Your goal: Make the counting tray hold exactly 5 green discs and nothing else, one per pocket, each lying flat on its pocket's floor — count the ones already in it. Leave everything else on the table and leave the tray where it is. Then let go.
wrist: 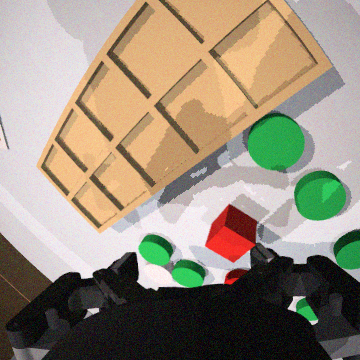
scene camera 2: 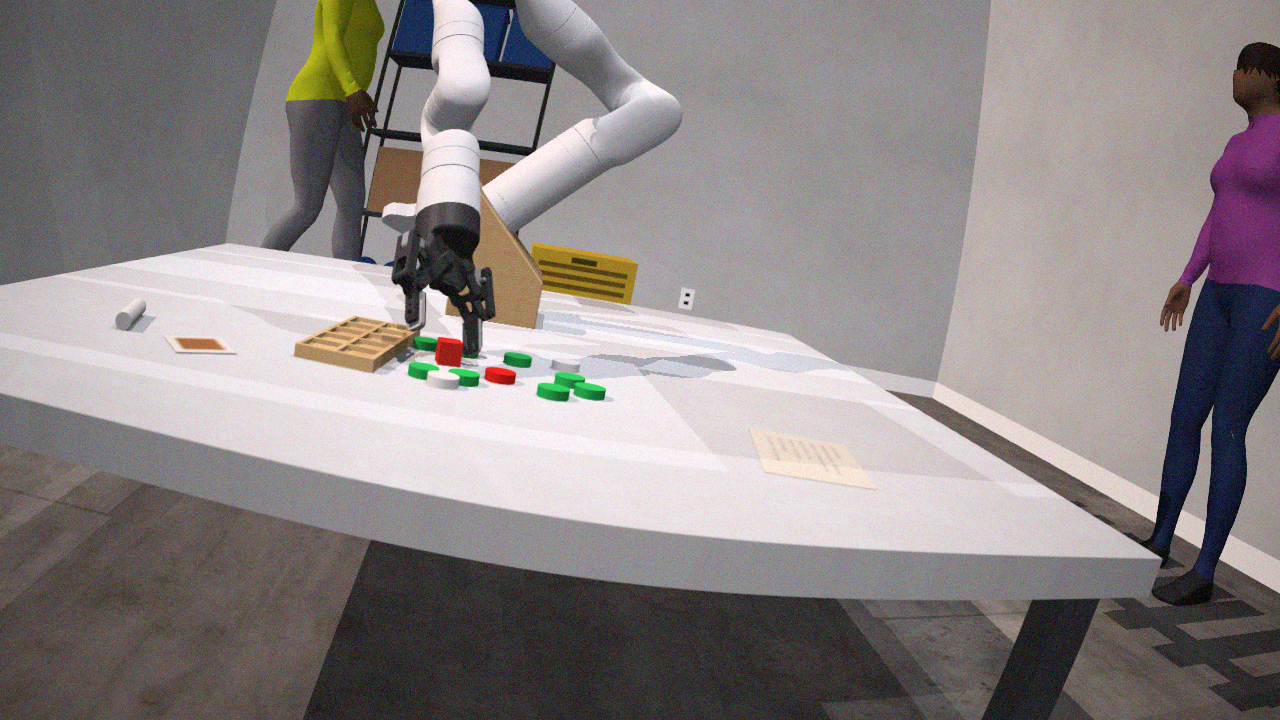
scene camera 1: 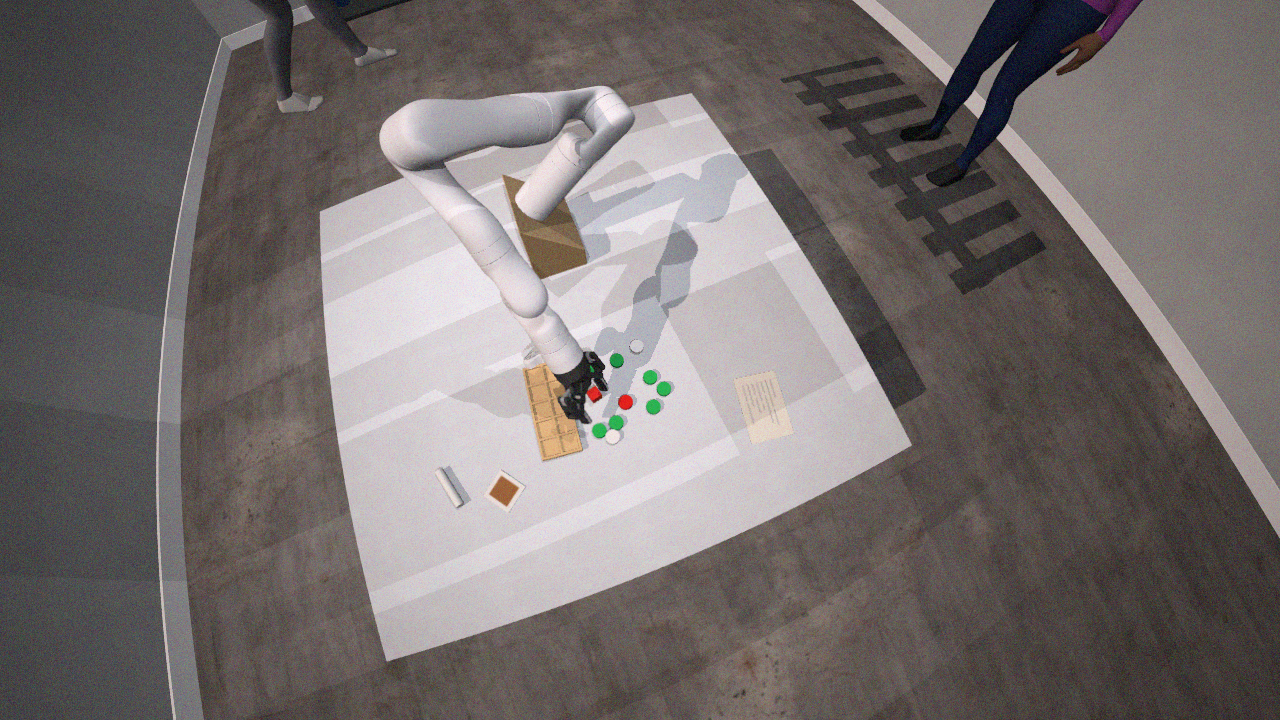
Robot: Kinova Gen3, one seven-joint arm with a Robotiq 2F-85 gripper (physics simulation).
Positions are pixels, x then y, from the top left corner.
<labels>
my gripper: open, holds nothing
a wooden counting tray (scene camera 2: 363,344): on the table
a red cube (scene camera 2: 449,351): on the table
</labels>
